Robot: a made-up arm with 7 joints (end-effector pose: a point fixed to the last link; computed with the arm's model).
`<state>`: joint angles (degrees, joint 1 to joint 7).
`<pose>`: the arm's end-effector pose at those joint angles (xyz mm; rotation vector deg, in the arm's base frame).
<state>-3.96 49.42 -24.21 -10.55 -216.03 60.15 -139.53</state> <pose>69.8 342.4 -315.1 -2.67 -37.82 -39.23</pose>
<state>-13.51 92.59 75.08 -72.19 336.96 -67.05 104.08</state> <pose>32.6 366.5 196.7 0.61 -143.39 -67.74</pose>
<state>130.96 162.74 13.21 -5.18 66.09 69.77 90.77</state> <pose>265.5 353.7 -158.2 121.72 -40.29 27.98</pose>
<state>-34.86 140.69 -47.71 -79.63 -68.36 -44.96 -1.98</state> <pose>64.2 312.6 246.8 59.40 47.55 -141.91</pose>
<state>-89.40 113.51 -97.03 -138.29 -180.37 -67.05 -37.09</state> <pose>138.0 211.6 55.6 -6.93 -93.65 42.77</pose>
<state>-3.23 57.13 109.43 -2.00 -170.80 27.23 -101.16</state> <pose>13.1 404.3 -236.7 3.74 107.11 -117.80</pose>
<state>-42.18 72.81 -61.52 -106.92 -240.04 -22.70 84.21</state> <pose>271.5 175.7 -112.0 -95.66 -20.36 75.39</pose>
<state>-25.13 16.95 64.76 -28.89 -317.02 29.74 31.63</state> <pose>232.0 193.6 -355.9 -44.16 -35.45 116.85</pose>
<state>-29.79 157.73 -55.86 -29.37 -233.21 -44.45 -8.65</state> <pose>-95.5 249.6 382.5 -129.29 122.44 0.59</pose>
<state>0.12 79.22 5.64 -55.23 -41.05 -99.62 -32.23</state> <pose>150.7 411.9 -63.5 -37.53 83.51 153.23</pose>
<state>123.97 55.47 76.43 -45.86 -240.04 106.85 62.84</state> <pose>-248.2 291.6 243.9 11.03 4.43 168.68</pose>
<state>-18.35 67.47 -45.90 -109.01 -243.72 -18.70 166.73</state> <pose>215.0 187.5 -179.3 95.85 -61.98 -126.24</pose>
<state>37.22 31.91 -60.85 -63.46 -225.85 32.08 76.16</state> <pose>-189.7 75.4 -380.2 -7.23 74.82 144.41</pose>
